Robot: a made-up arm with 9 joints. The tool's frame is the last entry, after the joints. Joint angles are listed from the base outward. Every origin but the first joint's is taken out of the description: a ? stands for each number. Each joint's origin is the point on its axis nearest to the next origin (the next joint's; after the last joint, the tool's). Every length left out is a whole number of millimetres.
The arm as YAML. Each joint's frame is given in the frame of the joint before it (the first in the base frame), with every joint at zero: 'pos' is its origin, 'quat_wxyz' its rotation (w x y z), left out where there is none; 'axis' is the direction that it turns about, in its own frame. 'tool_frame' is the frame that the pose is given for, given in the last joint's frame.
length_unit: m
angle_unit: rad
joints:
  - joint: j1
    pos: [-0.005, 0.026, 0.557]
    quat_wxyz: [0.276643, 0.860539, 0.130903, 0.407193]
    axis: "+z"
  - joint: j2
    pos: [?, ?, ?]
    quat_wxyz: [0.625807, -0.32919, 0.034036, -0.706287]
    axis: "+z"
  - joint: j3
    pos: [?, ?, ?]
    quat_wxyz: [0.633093, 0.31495, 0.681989, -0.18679]
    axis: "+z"
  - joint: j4
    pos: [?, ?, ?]
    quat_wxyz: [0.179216, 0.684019, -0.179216, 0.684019]
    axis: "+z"
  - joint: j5
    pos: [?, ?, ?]
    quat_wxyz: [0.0, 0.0, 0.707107, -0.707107]
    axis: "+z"
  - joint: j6
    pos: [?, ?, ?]
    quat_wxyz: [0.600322, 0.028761, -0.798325, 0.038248]
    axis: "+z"
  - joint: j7
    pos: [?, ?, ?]
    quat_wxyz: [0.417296, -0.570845, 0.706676, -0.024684]
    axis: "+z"
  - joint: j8
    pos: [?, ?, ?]
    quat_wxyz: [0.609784, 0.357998, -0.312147, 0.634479]
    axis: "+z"
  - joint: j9
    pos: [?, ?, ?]
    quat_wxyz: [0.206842, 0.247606, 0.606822, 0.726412]
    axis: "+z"
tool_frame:
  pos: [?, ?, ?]
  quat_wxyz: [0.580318, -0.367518, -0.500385, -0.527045]
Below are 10 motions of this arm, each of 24 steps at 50 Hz.
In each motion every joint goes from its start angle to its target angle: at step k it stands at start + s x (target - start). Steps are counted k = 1, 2, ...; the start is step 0. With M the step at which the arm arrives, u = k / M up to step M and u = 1 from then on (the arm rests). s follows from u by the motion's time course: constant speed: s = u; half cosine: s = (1 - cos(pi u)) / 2; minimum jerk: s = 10 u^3 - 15 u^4 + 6 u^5.
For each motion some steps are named. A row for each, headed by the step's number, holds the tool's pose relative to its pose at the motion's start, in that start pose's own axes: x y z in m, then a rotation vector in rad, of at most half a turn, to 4 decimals.
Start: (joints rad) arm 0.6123 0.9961 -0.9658 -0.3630 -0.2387 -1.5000 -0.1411 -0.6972 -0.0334
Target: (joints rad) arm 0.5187 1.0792 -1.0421 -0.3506 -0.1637 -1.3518 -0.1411 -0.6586 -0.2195
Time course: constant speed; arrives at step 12
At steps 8, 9, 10, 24:
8: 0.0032 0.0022 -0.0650 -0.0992 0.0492 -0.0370
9: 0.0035 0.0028 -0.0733 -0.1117 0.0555 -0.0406
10: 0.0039 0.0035 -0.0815 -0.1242 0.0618 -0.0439
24: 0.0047 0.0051 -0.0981 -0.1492 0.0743 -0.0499

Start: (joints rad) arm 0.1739 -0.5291 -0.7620 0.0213 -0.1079 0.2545 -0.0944 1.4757 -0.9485
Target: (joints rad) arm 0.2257 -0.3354 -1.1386 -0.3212 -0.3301 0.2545 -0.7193 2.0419 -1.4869
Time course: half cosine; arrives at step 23
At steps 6, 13, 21, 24:
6: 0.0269 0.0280 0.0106 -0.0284 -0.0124 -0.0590
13: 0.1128 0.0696 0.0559 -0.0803 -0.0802 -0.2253
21: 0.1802 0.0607 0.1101 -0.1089 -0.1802 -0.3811
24: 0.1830 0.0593 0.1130 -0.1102 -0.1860 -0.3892

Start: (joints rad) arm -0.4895 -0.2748 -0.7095 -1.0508 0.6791 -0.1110 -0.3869 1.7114 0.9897
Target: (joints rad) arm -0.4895 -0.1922 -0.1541 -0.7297 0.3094 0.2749 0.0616 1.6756 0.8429
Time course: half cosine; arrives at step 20
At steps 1, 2, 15, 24:
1: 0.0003 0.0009 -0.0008 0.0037 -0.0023 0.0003
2: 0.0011 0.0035 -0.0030 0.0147 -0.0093 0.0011
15: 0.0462 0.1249 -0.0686 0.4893 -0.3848 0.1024
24: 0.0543 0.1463 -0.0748 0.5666 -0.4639 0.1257

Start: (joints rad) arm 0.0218 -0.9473 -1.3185 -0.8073 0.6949 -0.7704 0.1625 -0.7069 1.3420
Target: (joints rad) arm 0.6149 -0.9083 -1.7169 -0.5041 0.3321 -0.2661 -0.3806 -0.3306 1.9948
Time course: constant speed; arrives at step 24
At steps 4, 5, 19, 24:
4: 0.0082 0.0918 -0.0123 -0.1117 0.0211 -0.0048
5: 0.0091 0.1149 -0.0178 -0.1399 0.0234 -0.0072
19: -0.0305 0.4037 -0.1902 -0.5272 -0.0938 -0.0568
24: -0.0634 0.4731 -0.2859 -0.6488 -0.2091 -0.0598

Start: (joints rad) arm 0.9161 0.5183 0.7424 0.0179 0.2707 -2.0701 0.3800 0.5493 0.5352
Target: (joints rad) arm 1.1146 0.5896 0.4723 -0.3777 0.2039 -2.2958 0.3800 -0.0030 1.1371
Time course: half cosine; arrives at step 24
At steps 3, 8, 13, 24:
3: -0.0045 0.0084 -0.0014 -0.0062 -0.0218 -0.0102
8: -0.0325 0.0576 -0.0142 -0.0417 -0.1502 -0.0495
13: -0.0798 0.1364 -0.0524 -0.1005 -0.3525 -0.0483
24: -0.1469 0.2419 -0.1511 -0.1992 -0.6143 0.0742

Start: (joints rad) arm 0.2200 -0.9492 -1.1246 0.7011 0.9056 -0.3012 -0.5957 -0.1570 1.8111
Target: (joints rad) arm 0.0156 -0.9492 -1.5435 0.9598 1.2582 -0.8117 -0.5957 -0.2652 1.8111
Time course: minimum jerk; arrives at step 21
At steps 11, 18, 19, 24:
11: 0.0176 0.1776 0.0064 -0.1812 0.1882 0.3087
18: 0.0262 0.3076 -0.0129 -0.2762 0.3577 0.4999
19: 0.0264 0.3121 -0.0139 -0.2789 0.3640 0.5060
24: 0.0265 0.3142 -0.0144 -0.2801 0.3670 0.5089

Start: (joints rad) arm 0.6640 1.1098 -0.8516 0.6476 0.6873 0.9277 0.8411 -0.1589 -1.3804
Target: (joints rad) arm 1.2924 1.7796 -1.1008 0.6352 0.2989 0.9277 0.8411 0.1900 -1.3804
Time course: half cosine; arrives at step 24
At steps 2, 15, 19, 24:
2: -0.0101 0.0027 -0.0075 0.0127 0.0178 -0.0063
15: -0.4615 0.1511 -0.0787 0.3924 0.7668 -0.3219
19: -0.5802 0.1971 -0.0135 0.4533 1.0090 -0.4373
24: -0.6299 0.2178 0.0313 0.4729 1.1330 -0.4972

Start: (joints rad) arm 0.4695 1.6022 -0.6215 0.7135 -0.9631 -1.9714 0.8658 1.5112 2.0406
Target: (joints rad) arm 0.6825 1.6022 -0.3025 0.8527 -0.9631 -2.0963 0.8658 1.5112 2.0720
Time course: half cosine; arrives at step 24
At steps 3, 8, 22, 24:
3: -0.0023 0.0011 -0.0027 -0.0016 0.0132 0.0049
8: -0.0157 0.0074 -0.0170 -0.0121 0.0848 0.0340
22: -0.0705 0.0253 -0.0581 -0.0652 0.3029 0.1548
24: -0.0719 0.0256 -0.0589 -0.0667 0.3073 0.1580

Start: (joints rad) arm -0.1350 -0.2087 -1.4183 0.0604 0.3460 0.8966 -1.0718 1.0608 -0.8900
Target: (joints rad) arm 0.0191 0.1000 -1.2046 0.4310 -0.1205 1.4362 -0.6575 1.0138 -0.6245
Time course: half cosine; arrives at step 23
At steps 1, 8, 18, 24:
1: 0.0002 -0.0001 -0.0008 0.0046 0.0028 0.0037
8: 0.0137 -0.0047 -0.0525 0.2759 0.1557 0.2042
18: 0.0281 0.0303 -0.2046 0.9829 0.4937 0.5827
24: 0.0245 0.0453 -0.2343 1.1203 0.5542 0.6339

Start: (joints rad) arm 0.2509 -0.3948 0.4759 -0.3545 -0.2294 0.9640 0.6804 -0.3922 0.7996
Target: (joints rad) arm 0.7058 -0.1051 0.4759 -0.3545 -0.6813 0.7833 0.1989 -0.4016 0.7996
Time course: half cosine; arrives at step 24
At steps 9, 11, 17, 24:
9: -0.0551 -0.0872 -0.0686 0.1074 -0.0069 -0.1823
11: -0.0831 -0.1162 -0.0977 0.1458 -0.0049 -0.2662
17: -0.1795 -0.1743 -0.1805 0.2361 0.0217 -0.5396
24: -0.2359 -0.1875 -0.2191 0.2685 0.0501 -0.6982

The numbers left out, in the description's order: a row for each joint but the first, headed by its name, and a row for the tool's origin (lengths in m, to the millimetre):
j2: -0.006 0.041 0.0
j3: 0.137 0.017 0.0
j4: -0.088 0.005 0.0
j5: -0.106 0.241 0.0
j6: 0.2 -0.076 0.0
j7: 0.134 0.053 0.0
j8: 0.244 0.099 0.0
j9: 0.173 0.166 0.0
tool: 0.052 0.129 0.0

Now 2 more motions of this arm.
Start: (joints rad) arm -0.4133 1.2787 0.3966 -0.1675 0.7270 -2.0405 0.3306 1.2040 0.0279
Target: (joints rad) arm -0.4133 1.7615 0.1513 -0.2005 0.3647 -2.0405 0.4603 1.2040 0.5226
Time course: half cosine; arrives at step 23
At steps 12, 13, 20, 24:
12: 0.0455 0.0627 -0.0411 -0.0645 0.2152 0.1352
13: 0.0529 0.0702 -0.0479 -0.0710 0.2486 0.1452
20: 0.0975 0.1060 -0.0914 -0.0973 0.4410 0.1662
24: 0.1032 0.1096 -0.0973 -0.0994 0.4647 0.1650

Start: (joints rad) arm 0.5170 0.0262 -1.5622 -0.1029 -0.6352 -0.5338 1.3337 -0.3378 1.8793
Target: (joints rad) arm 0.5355 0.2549 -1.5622 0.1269 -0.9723 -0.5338 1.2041 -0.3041 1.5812
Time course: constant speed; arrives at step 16
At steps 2, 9, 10, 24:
2: 0.0133 0.0369 -0.0227 -0.1161 -0.0064 -0.0556
9: 0.0712 0.1407 -0.1257 -0.5285 -0.0174 -0.2395
10: 0.0805 0.1517 -0.1429 -0.5881 -0.0175 -0.2643
24: 0.1378 0.1946 -0.2544 -0.9490 -0.0110 -0.4058

